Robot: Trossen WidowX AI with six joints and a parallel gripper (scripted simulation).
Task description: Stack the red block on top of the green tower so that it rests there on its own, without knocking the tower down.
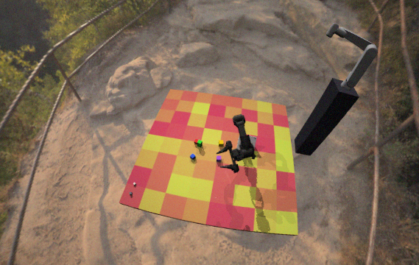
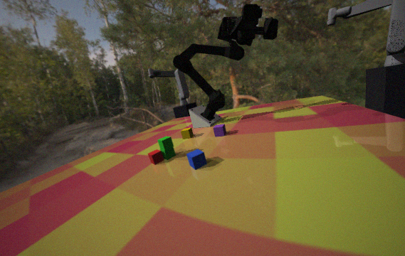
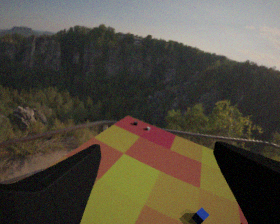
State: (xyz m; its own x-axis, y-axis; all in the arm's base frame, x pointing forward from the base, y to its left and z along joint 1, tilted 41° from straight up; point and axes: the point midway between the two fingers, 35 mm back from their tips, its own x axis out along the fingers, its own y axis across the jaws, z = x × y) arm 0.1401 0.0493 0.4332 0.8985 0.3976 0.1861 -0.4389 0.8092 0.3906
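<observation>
Now: gripper tip 32 cm above the red block, 31 cm to the left of it and 22 cm short of it. The rest, counted from my gripper tip: yellow block 34 cm to the right, 32 cm below, 2 cm ahead; then blue block 32 cm below, 21 cm ahead, 16 cm to the right; then purple block 32 cm below, 19 cm to the right, 1 cm ahead.
</observation>
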